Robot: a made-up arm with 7 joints.
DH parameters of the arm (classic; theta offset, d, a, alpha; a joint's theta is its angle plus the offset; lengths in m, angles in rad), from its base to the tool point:
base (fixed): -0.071 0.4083 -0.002 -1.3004
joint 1: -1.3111 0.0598 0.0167 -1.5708
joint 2: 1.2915 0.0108 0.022 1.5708
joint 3: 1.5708 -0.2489 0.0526 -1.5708
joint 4: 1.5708 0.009 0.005 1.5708
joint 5: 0 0.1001 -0.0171 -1.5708
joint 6: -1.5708 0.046 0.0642 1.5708
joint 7: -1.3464 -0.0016 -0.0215 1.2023
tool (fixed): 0.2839 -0.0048 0 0
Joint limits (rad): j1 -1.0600..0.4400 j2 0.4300..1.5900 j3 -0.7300..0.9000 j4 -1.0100..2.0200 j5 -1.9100..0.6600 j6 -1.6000..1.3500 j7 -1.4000..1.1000
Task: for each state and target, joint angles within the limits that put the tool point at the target. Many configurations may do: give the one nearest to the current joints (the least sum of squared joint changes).
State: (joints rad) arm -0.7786 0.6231 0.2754 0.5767 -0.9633 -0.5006 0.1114
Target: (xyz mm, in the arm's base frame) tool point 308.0 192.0 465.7
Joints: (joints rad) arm -1.0600 0.5656 0.0909 0.0627 -0.6749 -0.6342 0.1165
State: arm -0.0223 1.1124 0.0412 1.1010 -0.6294 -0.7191 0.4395
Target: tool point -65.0 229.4 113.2
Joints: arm 0.4400 0.4300 -0.3379 1.0359 -0.5550 -1.3397 0.7147
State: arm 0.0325 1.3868 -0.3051 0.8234 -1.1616 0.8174 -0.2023
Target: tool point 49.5 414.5 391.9
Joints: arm -0.4996 1.4616 -0.3839 1.4770 -0.9970 1.3500 -0.0328
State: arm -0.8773 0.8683 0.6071 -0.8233 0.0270 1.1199 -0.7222
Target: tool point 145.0 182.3 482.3
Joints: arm -0.9093 0.6191 0.3855 -1.0100 0.3733 0.7241 -0.6794
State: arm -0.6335 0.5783 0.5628 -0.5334 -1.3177 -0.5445 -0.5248
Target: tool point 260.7 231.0 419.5
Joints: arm -0.7406 0.5284 0.4072 -0.5044 -1.3659 -0.4903 -0.5261
